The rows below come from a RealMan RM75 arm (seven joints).
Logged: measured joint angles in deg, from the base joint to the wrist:
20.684, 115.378, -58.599, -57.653, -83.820, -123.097, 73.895
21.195, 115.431, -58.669, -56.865, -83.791, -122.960, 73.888
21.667, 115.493, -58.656, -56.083, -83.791, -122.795, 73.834
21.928, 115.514, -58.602, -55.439, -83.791, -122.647, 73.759
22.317, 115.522, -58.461, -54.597, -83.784, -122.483, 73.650
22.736, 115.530, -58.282, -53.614, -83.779, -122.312, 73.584
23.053, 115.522, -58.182, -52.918, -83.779, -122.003, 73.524
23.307, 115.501, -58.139, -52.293, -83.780, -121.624, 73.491
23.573, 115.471, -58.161, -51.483, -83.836, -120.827, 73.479
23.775, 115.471, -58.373, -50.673, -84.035, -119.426, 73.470
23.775, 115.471, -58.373, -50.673, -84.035, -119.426, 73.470
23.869, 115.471, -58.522, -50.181, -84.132, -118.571, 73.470
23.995, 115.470, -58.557, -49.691, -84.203, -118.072, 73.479
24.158, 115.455, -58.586, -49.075, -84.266, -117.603, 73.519
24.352, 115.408, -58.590, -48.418, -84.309, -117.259, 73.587
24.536, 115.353, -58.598, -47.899, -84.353, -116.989, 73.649
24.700, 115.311, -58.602, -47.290, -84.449, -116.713, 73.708
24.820, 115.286, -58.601, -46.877, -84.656, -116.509, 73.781
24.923, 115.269, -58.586, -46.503, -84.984, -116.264, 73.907
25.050, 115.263, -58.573, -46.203, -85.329, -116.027, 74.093
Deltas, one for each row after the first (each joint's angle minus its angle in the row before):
0.511, 0.053, -0.070, 0.788, 0.029, 0.137, -0.007
0.472, 0.062, 0.013, 0.782, 0.000, 0.165, -0.054
0.261, 0.021, 0.054, 0.644, 0.000, 0.148, -0.075
0.389, 0.008, 0.141, 0.842, 0.007, 0.164, -0.109
0.419, 0.008, 0.179, 0.983, 0.005, 0.171, -0.066
0.317, -0.008, 0.100, 0.696, 0.000, 0.309, -0.060
0.254, -0.021, 0.043, 0.625, -0.001, 0.379, -0.033
0.266, -0.030, -0.022, 0.810, -0.056, 0.797, -0.012
0.202, 0.000, -0.212, 0.810, -0.199, 1.401, -0.009
0.000, 0.000, 0.000, 0.000, 0.000, 0.000, 0.000
0.094, 0.000, -0.149, 0.492, -0.097, 0.855, 0.000
0.126, -0.001, -0.035, 0.490, -0.071, 0.499, 0.009
0.163, -0.015, -0.029, 0.616, -0.063, 0.469, 0.040
0.194, -0.047, -0.004, 0.657, -0.043, 0.344, 0.068
0.184, -0.055, -0.008, 0.519, -0.044, 0.270, 0.062
0.164, -0.042, -0.004, 0.609, -0.096, 0.276, 0.059
0.120, -0.025, 0.001, 0.413, -0.207, 0.204, 0.073
0.103, -0.017, 0.015, 0.374, -0.328, 0.245, 0.126
0.127, -0.006, 0.013, 0.300, -0.345, 0.237, 0.186

